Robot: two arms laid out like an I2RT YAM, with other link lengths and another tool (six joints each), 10 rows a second.
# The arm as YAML. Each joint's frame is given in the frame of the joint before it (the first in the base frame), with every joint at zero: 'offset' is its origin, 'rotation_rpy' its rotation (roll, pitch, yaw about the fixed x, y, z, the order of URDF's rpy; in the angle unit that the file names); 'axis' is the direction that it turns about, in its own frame. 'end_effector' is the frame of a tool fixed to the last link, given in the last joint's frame.
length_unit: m
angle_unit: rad
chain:
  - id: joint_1
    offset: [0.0, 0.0, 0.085]
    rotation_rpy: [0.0, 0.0, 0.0]
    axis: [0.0, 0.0, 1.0]
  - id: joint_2
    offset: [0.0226, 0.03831, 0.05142]
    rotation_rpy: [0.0, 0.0, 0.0]
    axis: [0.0, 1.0, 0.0]
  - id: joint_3
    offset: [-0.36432, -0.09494, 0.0]
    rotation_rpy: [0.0, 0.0, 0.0]
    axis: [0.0, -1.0, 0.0]
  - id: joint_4
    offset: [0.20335, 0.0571, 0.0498]
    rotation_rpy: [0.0, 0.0, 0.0]
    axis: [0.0, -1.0, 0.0]
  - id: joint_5
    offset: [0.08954, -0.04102, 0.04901]
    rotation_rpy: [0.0, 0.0, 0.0]
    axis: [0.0, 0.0, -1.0]
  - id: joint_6
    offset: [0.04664, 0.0, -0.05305]
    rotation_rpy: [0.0, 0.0, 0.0]
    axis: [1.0, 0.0, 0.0]
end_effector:
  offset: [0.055, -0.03, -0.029]
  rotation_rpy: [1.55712, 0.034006, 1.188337]
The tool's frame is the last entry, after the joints.
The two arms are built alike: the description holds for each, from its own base.
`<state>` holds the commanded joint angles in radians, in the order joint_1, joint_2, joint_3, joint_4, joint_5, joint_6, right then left.
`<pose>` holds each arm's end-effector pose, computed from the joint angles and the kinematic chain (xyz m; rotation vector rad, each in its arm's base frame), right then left.
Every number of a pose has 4 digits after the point. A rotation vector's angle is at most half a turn.
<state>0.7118 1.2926 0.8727 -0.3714 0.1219 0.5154 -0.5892 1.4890 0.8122 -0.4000 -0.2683 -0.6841</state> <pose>0.2164 0.1013 0.2839 1.7574 1.8232 0.6583 0.1947 -0.1947 0.2326 1.6186 1.7737 0.1071</pose>
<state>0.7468 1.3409 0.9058 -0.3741 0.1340 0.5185 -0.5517 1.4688 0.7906 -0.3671 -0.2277 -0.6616</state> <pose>0.2232 0.1170 0.2836 1.7325 1.8534 0.6443 0.1970 -0.1894 0.2346 1.5924 1.7586 0.0818</pose>
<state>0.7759 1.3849 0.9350 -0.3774 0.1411 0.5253 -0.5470 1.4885 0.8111 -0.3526 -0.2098 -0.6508</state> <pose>0.2284 0.1315 0.2822 1.7163 1.8806 0.6300 0.2049 -0.1949 0.2369 1.5913 1.7399 0.0662</pose>
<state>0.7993 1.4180 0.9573 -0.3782 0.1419 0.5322 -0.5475 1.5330 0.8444 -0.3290 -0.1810 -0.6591</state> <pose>0.2317 0.1437 0.2808 1.7047 1.9050 0.6242 0.2179 -0.2067 0.2376 1.5764 1.7281 0.0318</pose>
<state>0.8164 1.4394 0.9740 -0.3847 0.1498 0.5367 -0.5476 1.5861 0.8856 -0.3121 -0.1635 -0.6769</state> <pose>0.2334 0.1512 0.2800 1.6946 1.9167 0.6135 0.2336 -0.2186 0.2368 1.5552 1.7310 0.0086</pose>
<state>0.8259 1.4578 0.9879 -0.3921 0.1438 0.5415 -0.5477 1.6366 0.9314 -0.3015 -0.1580 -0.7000</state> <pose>0.2344 0.1572 0.2787 1.6924 1.9353 0.6043 0.2500 -0.2294 0.2364 1.5272 1.7393 -0.0004</pose>
